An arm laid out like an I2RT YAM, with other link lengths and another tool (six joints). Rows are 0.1 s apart.
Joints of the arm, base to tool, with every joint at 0 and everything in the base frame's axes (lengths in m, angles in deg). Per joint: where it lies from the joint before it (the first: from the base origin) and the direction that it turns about. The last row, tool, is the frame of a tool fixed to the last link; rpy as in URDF.
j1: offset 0 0 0.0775 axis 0 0 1
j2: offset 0.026 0.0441 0.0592 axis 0 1 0
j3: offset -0.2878 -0.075 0 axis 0 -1 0
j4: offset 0.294 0.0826 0.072 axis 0 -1 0
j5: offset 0.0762 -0.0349 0.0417 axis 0 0 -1
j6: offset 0.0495 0 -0.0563 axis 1 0 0
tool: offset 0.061 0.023 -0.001 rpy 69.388 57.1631 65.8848
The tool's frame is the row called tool.
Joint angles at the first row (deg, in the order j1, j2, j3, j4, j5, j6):
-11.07 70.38 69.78 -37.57 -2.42 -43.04
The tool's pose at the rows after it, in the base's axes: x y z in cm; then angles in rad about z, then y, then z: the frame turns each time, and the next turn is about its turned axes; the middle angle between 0 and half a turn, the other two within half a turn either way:
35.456 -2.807 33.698 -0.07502 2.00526 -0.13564
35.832 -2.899 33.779 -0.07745 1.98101 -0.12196
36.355 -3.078 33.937 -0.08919 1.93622 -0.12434
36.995 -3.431 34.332 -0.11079 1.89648 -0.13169
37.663 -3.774 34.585 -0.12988 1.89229 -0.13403
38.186 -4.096 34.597 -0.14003 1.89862 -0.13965
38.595 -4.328 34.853 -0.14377 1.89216 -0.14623
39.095 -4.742 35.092 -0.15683 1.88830 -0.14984
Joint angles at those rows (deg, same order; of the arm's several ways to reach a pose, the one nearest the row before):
-10.99 70.53 69.48 -36.59 -3.59 -42.17
-11.15 70.52 68.98 -34.75 -3.87 -41.28
-11.17 70.20 67.89 -31.38 -3.47 -40.81
-11.25 70.42 67.72 -28.67 -2.52 -40.41
-11.32 71.73 68.99 -28.37 -1.62 -39.99
-11.51 73.01 70.10 -28.55 -1.21 -40.13
-11.68 73.77 70.98 -28.28 -1.10 -40.45
-12.02 74.81 72.11 -28.14 -0.71 -40.43

